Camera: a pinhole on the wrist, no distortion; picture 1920 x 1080 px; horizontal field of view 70.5 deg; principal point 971.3 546.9 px. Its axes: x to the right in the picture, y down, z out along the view. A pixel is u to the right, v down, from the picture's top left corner.
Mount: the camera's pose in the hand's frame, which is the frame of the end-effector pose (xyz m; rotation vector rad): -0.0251 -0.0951 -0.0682 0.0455 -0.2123 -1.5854
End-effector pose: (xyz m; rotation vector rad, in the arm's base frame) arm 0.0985 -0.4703 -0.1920 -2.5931 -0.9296 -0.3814
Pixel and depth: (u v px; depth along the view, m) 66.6 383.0 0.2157
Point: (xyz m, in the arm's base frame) 0.1000 -0.5148 -0.3506
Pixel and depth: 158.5 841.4 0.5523
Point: 0.3576 -0.4807 -0.6699
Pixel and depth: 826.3 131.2 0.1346
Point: -0.0024 -0.4479 -0.2580
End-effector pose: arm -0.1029 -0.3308 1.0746 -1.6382 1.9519 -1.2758
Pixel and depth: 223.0 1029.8 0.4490
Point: 0.0111 -0.5608 0.7335
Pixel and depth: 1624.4 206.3 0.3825
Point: 0.3242 -0.2885 1.0225
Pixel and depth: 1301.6 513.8 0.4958
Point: 0.3389 -0.4024 0.9191
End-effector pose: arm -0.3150 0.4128 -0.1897 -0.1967 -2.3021 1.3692
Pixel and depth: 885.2 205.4 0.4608
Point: -0.2865 0.0435 -0.3881
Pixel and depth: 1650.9 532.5 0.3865
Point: -0.3509 -0.0060 -0.1412
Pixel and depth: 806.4 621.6 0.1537
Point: -0.3090 0.3034 -0.1836
